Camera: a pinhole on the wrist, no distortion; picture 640 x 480 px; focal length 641.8 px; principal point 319.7 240.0 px. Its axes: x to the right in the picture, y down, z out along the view. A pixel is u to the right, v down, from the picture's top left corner.
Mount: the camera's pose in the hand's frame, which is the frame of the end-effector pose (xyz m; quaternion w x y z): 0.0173 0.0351 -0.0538 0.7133 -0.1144 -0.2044 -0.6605
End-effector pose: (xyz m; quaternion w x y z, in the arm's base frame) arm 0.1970 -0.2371 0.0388 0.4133 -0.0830 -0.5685 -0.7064
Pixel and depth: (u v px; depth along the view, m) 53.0 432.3 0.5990
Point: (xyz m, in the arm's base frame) 0.3591 0.0464 0.6229
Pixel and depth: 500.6 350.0 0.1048
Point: 0.2017 -0.2008 0.1111
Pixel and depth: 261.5 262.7 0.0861
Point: 0.2390 -0.2247 0.1087
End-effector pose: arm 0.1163 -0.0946 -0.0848 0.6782 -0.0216 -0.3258 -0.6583
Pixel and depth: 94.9 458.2 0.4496
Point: 0.3378 0.0043 0.3465
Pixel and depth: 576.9 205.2 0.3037
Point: 0.0589 0.0679 0.1319
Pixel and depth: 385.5 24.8 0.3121
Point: 0.1515 0.1399 0.0857
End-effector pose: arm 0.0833 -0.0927 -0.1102 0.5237 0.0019 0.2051 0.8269
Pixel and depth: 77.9 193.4 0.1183
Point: -0.0141 -0.1368 -0.0371
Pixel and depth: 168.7 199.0 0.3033
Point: -0.0531 -0.1563 0.1450
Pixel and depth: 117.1 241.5 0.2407
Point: -0.0599 -0.1429 0.0809
